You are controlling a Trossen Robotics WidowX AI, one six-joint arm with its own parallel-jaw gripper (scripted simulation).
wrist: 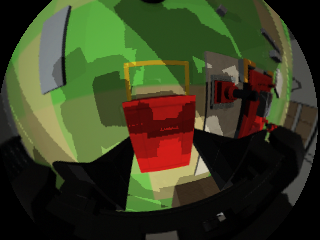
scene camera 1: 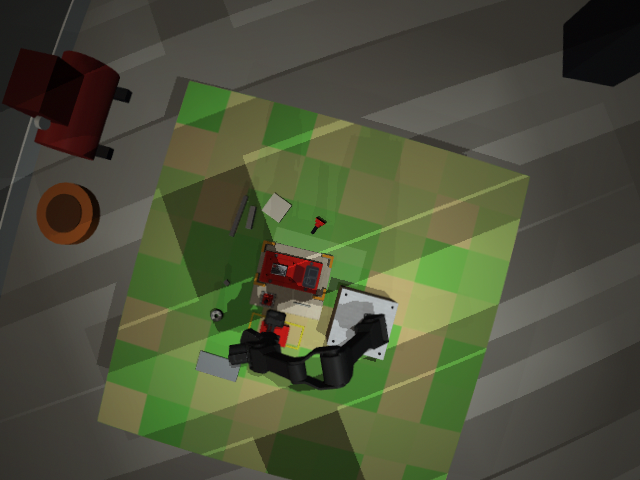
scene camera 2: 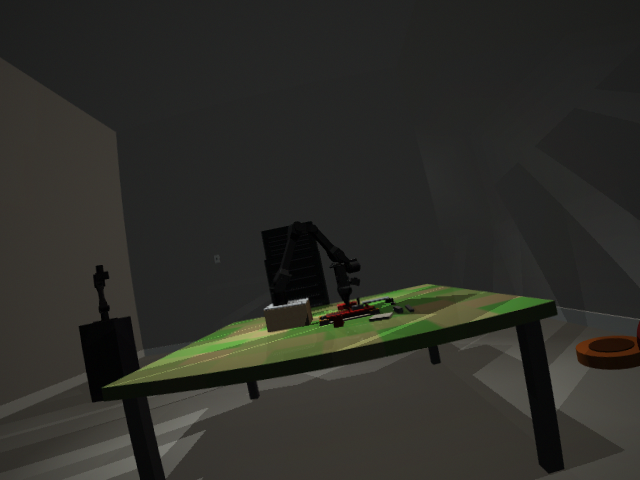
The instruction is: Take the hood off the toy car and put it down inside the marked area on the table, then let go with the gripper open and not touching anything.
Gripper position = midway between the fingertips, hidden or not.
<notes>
My gripper (wrist: pixel 162 135) holds a red hood (wrist: pixel 161 127). Also in view: a red toy car (scene camera 1: pixel 303 275).
The red toy car shows as well in the wrist view (wrist: pixel 248 123).
</notes>
